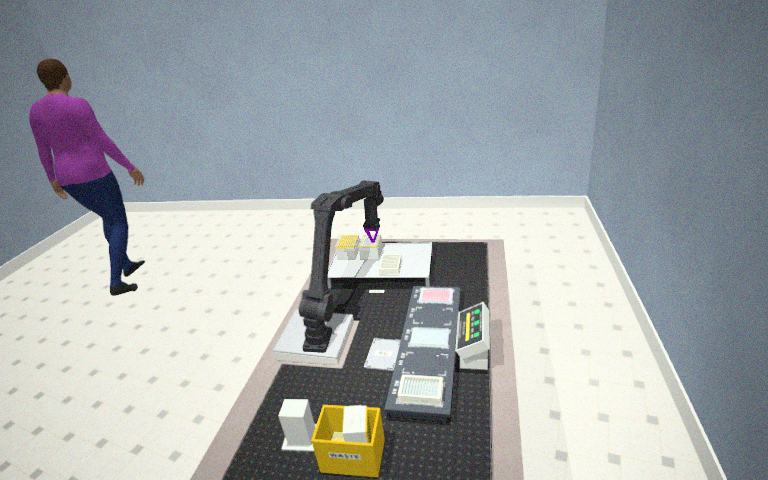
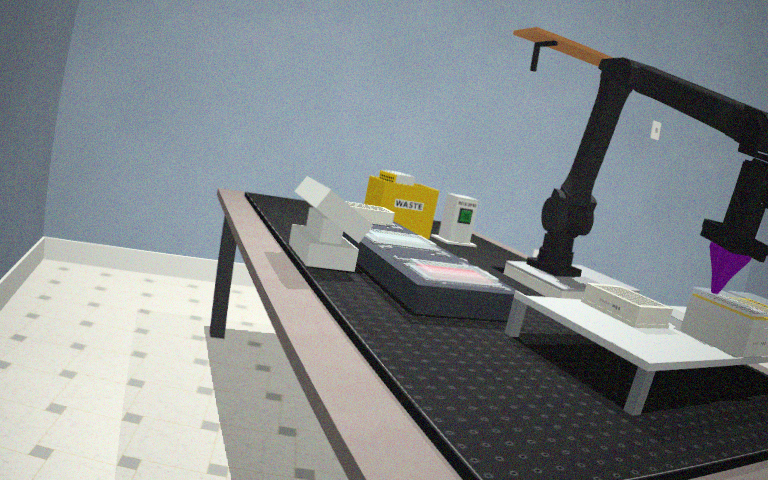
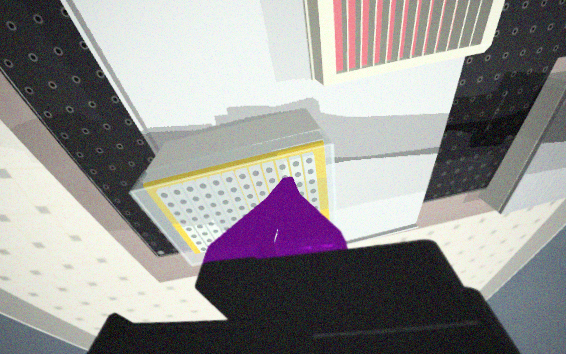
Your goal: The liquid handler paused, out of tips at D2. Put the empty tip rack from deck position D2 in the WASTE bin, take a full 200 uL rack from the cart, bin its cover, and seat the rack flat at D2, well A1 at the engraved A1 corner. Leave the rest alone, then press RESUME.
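Where they show: gripper, fingertip midpoint: [image 1: 373, 242] [image 2: 714, 293] [image 3: 289, 184]; arm's base, link origin: [image 1: 317, 340] [image 2: 553, 270].
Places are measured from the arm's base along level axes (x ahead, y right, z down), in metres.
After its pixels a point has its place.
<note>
My gripper [image 1: 372, 240] @(x 0.141, y -0.548, z -0.100 m) [image 2: 717, 292] @(x 0.141, y -0.548, z -0.100 m) [image 3: 289, 184] @(x 0.141, y -0.548, z -0.100 m), with purple fingers, is shut and empty. It points down at the top of a clear-covered tip rack [image 1: 369, 249] @(x 0.126, y -0.517, z -0.082 m) [image 2: 719, 322] [image 3: 215, 197] @(x 0.146, y -0.597, z -0.101 m) with a yellow rim; touch cannot be told. This rack stands on the white cart [image 1: 416, 261] @(x 0.336, y -0.489, z -0.030 m) [image 2: 600, 335] @(x 0.374, y -0.537, z -0.029 m) [image 3: 200, 65] @(x 0.215, y -0.590, z -0.030 m), beside another yellow-topped rack [image 1: 347, 245] @(x 0.025, y -0.527, z -0.100 m). The dark deck [image 1: 403, 370] @(x 0.328, y 0.165, z -0.023 m) [image 2: 396, 283] @(x 0.503, y -0.201, z 0.010 m) has two bare positions between its plates; their labels are too small to read. The yellow WASTE bin [image 1: 348, 457] @(x 0.214, y 0.504, z -0.049 m) [image 2: 385, 195] @(x 0.280, y 0.388, z -0.069 m) holds a white rack [image 1: 355, 422] @(x 0.235, y 0.456, z -0.129 m) [image 2: 399, 177] @(x 0.244, y 0.401, z -0.121 m). The green RESUME button [image 2: 464, 216] @(x 0.049, y 0.356, z -0.050 m) is on a white box [image 1: 297, 424] @(x 0.057, y 0.423, z -0.068 m) [image 2: 451, 220] @(x 0.078, y 0.371, z -0.032 m).
A cream slotted reservoir [image 1: 390, 264] @(x 0.229, y -0.426, z -0.057 m) [image 2: 625, 306] @(x 0.268, y -0.477, z -0.053 m) [image 3: 400, 40] @(x 0.203, y -0.454, z -0.061 m) stands on the cart near the racks. A cream rack-like box [image 1: 420, 390] @(x 0.388, y 0.264, z -0.041 m) stands at the deck's near end. A tilted screen unit [image 1: 472, 331] @(x 0.551, y 0.054, z -0.090 m) [image 2: 334, 217] @(x 0.582, y -0.080, z -0.064 m) stands beside the deck. A person [image 1: 73, 141] is on the floor at left.
</note>
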